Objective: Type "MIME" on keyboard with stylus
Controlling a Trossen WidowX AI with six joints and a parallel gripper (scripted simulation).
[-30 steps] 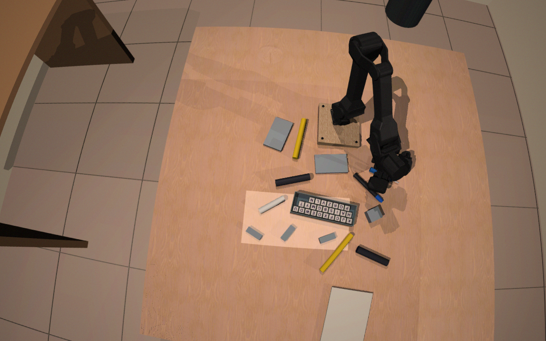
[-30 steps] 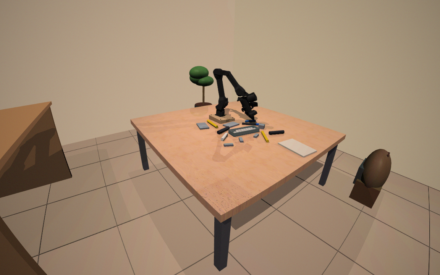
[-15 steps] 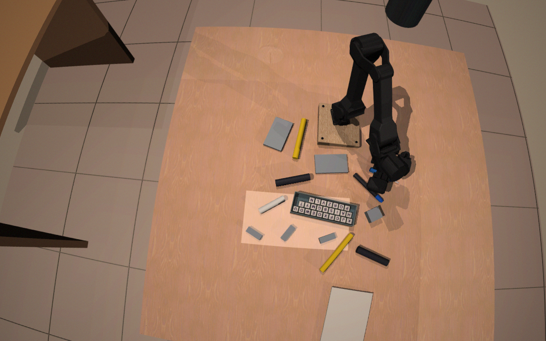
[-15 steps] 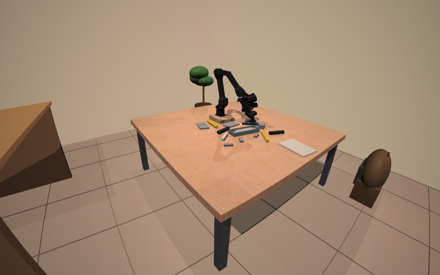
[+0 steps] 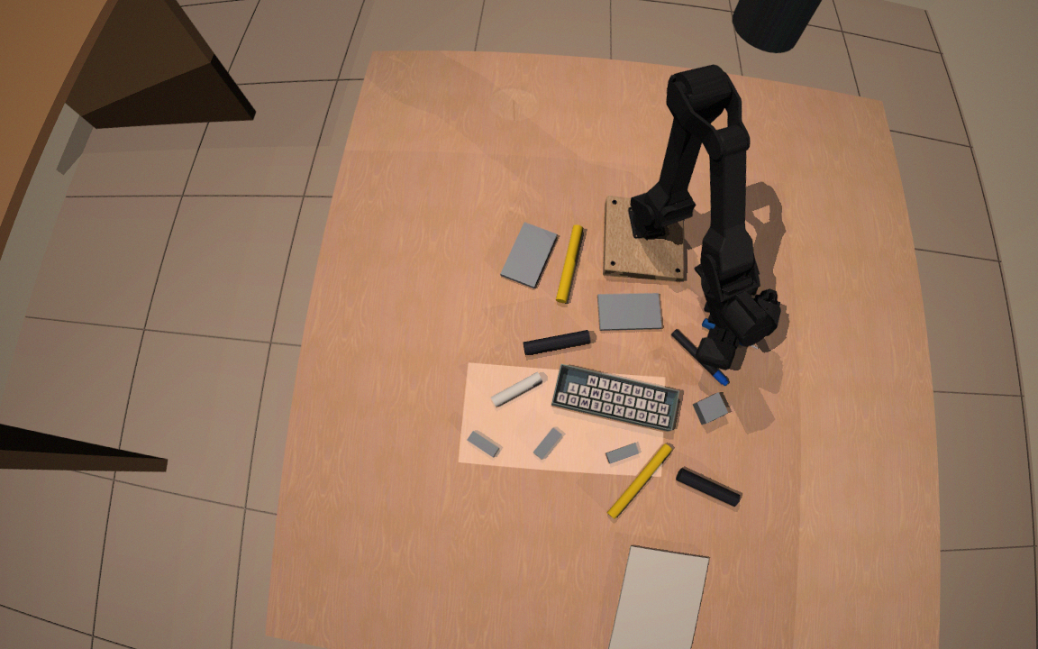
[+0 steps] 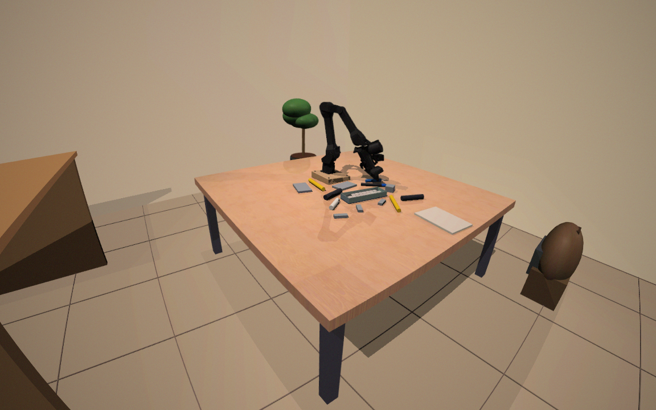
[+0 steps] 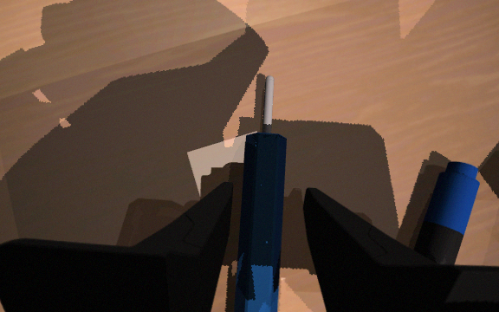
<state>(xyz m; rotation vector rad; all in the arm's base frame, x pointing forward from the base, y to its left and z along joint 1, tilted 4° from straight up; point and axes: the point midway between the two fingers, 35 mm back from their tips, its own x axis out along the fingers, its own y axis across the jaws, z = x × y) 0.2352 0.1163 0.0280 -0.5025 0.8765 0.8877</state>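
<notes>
My gripper tip is now 12 cm short of the grey cube and 8 cm to the left of it. Round my gripper tip: white sheet: 46 cm ahead, 22 cm to the right, 1 cm below; then white cylinder: 4 cm ahead, 42 cm to the right; then blue stylus: 1 cm to the left.
</notes>
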